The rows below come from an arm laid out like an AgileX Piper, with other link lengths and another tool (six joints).
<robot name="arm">
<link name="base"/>
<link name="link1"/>
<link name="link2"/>
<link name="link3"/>
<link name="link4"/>
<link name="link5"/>
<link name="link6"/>
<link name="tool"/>
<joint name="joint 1" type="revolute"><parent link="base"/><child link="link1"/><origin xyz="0 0 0.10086" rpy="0 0 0"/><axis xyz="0 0 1"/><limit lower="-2.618" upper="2.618"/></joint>
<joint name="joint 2" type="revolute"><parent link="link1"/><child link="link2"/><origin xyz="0 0 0" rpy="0 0 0"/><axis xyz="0 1 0"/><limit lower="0" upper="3.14"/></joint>
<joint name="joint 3" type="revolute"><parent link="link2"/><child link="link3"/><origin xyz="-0.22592 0 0.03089" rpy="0 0 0"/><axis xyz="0 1 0"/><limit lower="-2.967" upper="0"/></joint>
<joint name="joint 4" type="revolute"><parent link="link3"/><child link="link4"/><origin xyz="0.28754 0 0.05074" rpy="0 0 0"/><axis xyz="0.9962 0 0.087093"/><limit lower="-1.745" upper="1.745"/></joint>
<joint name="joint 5" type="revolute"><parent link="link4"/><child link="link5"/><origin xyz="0 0 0" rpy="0 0 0"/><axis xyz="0 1 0"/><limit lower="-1.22" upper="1.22"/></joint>
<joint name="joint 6" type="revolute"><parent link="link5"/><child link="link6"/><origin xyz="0.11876 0 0.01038" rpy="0 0 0"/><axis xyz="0.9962 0 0.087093"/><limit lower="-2.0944" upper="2.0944"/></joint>
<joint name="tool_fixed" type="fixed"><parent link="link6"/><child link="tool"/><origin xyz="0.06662 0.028 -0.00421" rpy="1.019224 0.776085 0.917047"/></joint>
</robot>
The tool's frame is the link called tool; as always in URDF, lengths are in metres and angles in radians.
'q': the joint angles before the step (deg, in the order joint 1, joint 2, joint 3, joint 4, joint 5, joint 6). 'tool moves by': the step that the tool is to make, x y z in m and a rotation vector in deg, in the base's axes. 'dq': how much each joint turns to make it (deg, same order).
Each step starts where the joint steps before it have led.
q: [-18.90, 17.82, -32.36, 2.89, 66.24, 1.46]
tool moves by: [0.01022, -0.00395, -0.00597, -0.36, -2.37, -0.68]
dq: [0.01, 0.00, 2.41, -0.08, -4.81, 0.61]
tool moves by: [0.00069, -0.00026, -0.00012, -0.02, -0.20, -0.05]
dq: [-0.02, 0.00, 0.12, 0.02, -0.32, 0.03]
